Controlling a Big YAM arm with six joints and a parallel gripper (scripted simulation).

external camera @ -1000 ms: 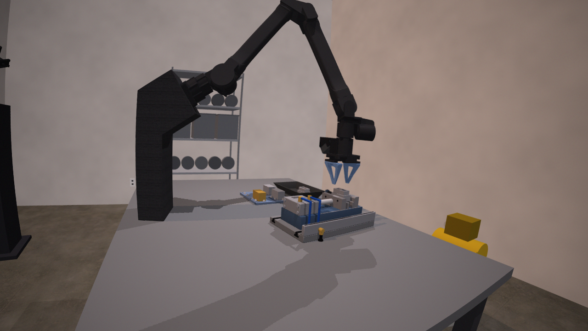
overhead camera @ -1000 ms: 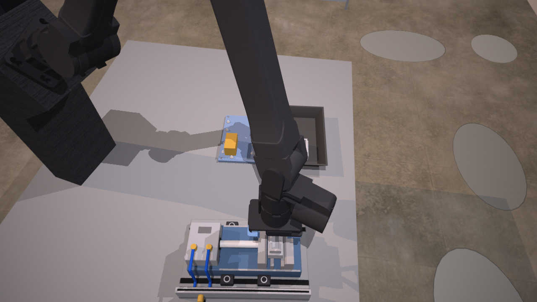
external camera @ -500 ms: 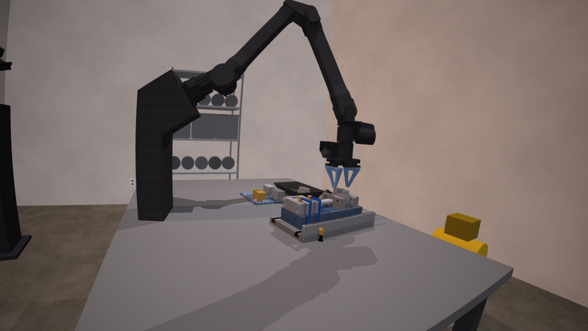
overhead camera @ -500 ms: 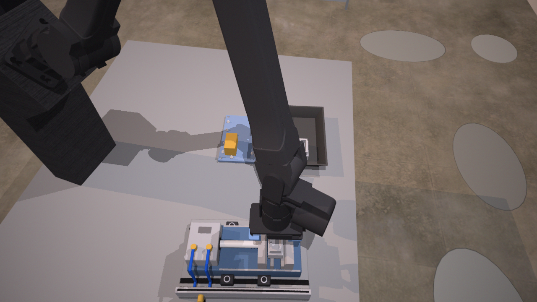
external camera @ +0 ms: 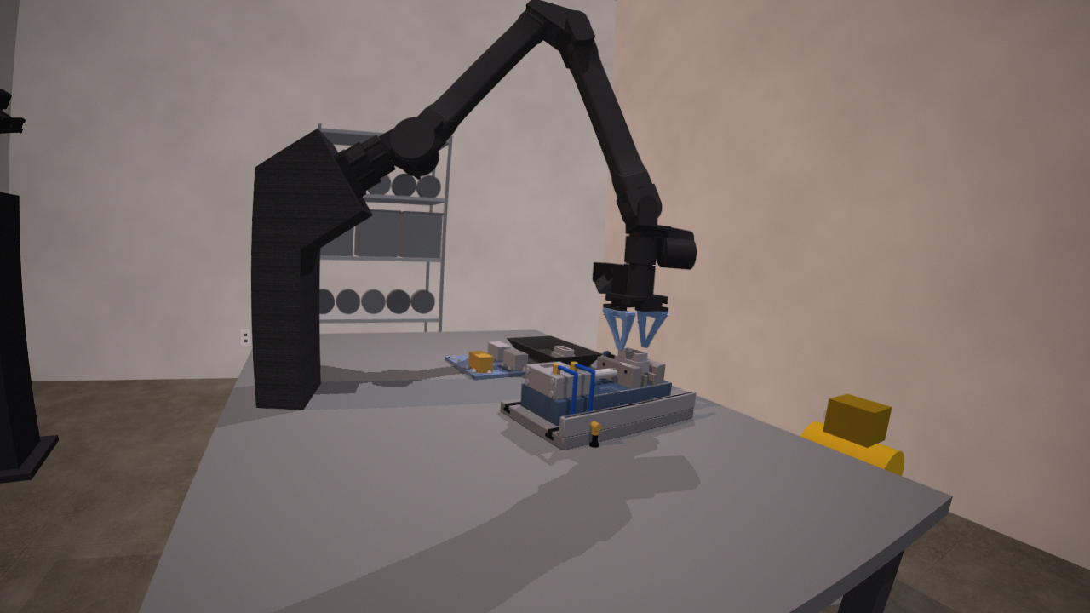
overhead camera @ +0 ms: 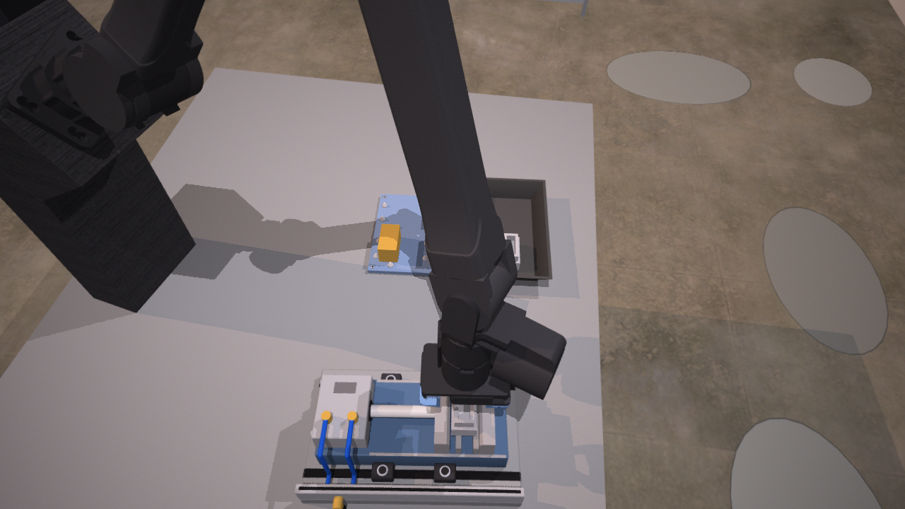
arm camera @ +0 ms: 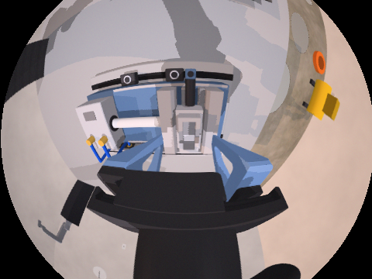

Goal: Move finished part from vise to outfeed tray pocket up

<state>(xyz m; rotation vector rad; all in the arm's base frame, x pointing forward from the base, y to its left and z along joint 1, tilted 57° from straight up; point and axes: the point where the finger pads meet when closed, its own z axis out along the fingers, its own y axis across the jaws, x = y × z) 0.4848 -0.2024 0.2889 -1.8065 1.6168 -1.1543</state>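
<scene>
My gripper is now 90 mm above the blue vise, 70 mm past it and 10 mm to the right of it. From my hand the other things lie so: rail 90 mm to the right, 90 mm below, 70 mm behind; then orange block 350 mm to the left, 110 mm behind, 100 mm below; then actuator box 160 mm behind, 50 mm below, 10 mm to the left.
</scene>
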